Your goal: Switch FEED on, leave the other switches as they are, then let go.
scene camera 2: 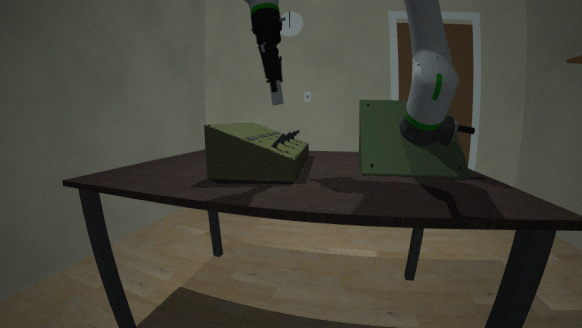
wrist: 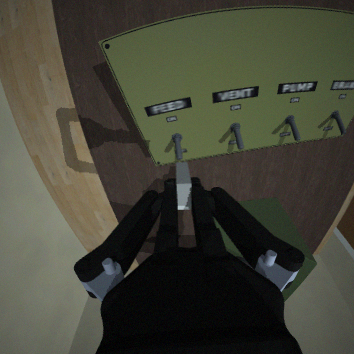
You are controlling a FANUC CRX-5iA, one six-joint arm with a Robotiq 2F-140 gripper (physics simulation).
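Where they show: gripper, fingertip midpoint: [scene camera 2: 278, 104] [wrist: 181, 171]; arm's base, link origin: [scene camera 2: 419, 129].
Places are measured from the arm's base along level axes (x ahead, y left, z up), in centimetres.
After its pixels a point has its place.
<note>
A sloped green switch box [scene camera 2: 250, 155] {z -7.0, x 47.4, y 33.7 cm} [wrist: 225, 55] {z -0.4, x 59.2, y 18.5 cm} stands on the table. In the wrist view the FEED label [wrist: 168, 107] {z -2.8, x 50.4, y 27.1 cm} is at its left end, with the FEED lever [wrist: 178, 146] {z -3.0, x 43.0, y 25.1 cm} below it, its tip toward the panel's lower edge, away from the ON mark. The VENT lever [wrist: 237, 137] {z -2.8, x 45.5, y 13.9 cm}, PUMP lever [wrist: 294, 128] {z -2.9, x 48.4, y 2.2 cm} and BRAKE lever [wrist: 338, 123] {z -3.1, x 51.0, y -9.2 cm} also point toward that edge. My gripper [scene camera 2: 277, 103] {z 7.3, x 43.2, y 24.4 cm} [wrist: 181, 171] {z 7.3, x 43.2, y 24.4 cm} is shut and empty. It hangs above the box in the scene view; in the wrist view its fingertips show just below the FEED lever.
A green slanted block [scene camera 2: 382, 137] {z -3.0, x 13.3, y 5.0 cm} [wrist: 267, 220] {z -4.2, x 21.7, y -1.0 cm} stands at the right of the dark table [scene camera 2: 145, 175] {z -14.1, x 86.0, y 42.0 cm} [wrist: 140, 175] {z -14.1, x 29.0, y 36.5 cm}, beside the arm's grey joint in the scene view. A door [scene camera 2: 462, 60] and a wall clock [scene camera 2: 291, 25] are behind.
</note>
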